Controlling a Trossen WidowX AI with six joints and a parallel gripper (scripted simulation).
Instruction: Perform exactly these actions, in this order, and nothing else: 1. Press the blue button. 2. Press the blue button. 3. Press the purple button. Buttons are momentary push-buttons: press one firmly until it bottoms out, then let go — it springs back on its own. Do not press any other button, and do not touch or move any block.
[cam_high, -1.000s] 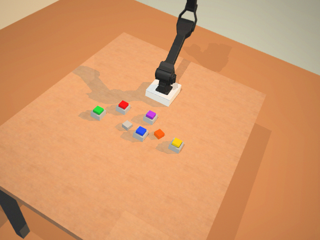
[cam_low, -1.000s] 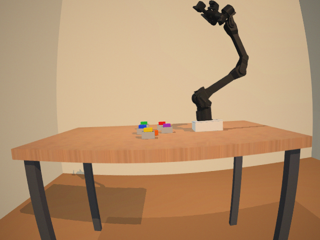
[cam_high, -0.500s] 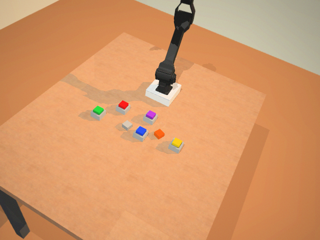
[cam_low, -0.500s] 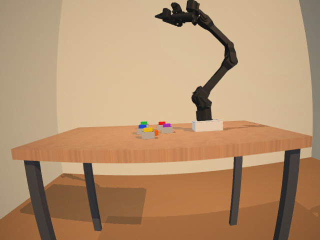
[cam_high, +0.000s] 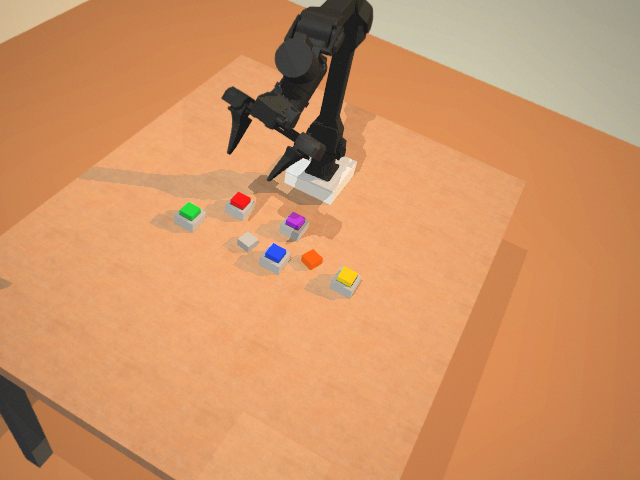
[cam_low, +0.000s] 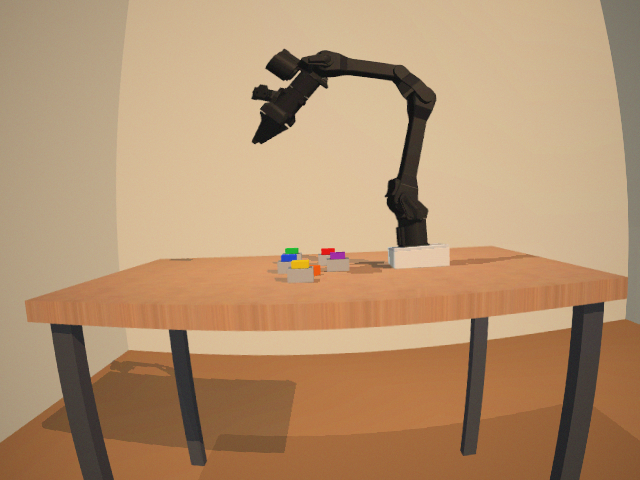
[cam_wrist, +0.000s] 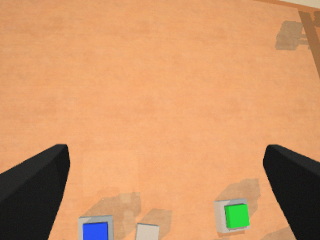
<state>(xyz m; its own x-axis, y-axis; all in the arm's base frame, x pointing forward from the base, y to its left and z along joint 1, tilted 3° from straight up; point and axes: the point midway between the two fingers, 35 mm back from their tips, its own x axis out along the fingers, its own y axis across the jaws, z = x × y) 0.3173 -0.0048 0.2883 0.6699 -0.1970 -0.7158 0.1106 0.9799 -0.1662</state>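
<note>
The blue button is 7 cm behind my gripper tip, 5 cm to the left of it and 26 cm below it. Round my gripper tip: green button 7 cm behind, 16 cm to the right, 26 cm below; grey block 8 cm behind, 2 cm to the right, 29 cm below; purple button 17 cm behind, 4 cm to the left, 26 cm below.
</note>
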